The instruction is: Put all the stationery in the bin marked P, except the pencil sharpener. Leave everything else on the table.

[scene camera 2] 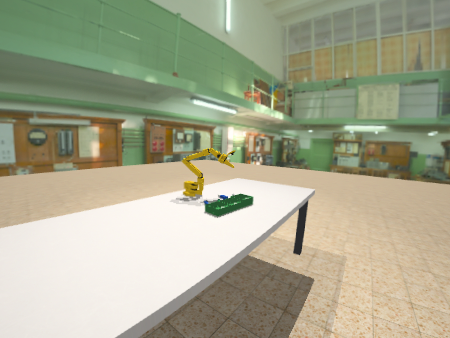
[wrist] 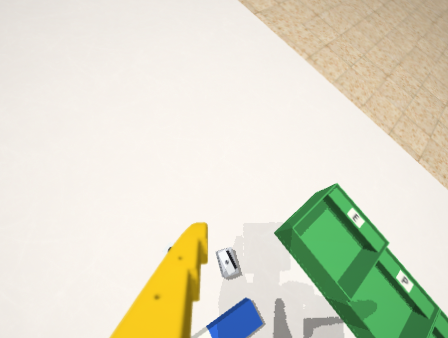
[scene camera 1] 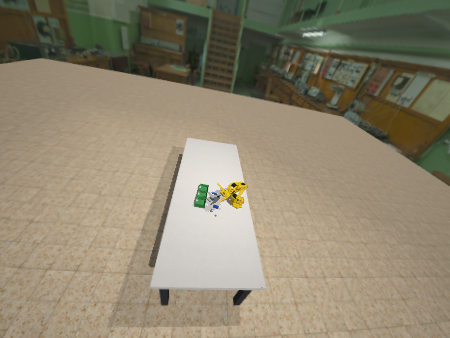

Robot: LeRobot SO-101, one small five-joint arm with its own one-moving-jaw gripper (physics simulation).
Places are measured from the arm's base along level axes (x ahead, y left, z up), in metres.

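Pixels of known places: hand, its tool point: (scene camera 2: 233, 167) (wrist: 207, 237) (scene camera 1: 219, 201); arm's base, origin of its link: (scene camera 2: 195, 194) (scene camera 1: 234, 203).
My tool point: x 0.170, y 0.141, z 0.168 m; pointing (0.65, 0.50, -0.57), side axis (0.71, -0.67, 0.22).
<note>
Ahead of a thing's pixels: the offset from my tool point to its top centre. "*": to the spot under its first point. Level surfaces: height alone.
My gripper (scene camera 1: 220, 193) (scene camera 2: 233, 159) is fully open and empty, high above the table. In the wrist view its one notched jaw (wrist: 170, 295) shows at lower left. The silver pencil sharpener {dz -0.157, dx +0.031, dy -0.039 m} (scene camera 1: 211, 210) (wrist: 228, 263) lies on the table right of that jaw's tip. A blue block-like item {dz -0.155, dx -0.012, dy -0.079 m} (scene camera 1: 216, 206) (wrist: 237, 320) with a pale end lies near it, cut off by the wrist view's bottom edge. A second blue item {dz -0.154, dx +0.010, dy -0.233 m} (scene camera 1: 214, 193) lies nearer the arm, too small to identify. The bin marked P {dz -0.129, dx +0.120, dy -0.188 m} (wrist: 387, 302) is the compartment beside the one marked E {* dz -0.161, dx +0.127, dy -0.112 m} (wrist: 327, 245).
The green three-compartment bin unit {* dz -0.141, dx +0.158, dy -0.242 m} (scene camera 2: 230, 206) stands on the white table {dz -0.168 m} (scene camera 1: 210, 250) (scene camera 2: 125, 265) (wrist: 100, 125), across the small items from the arm. A tiny dark item {dz -0.160, dx -0.001, dy +0.006 m} (scene camera 1: 215, 215) (wrist: 170, 249) is partly hidden behind the jaw in the wrist view. Arm shadows fall around the items.
</note>
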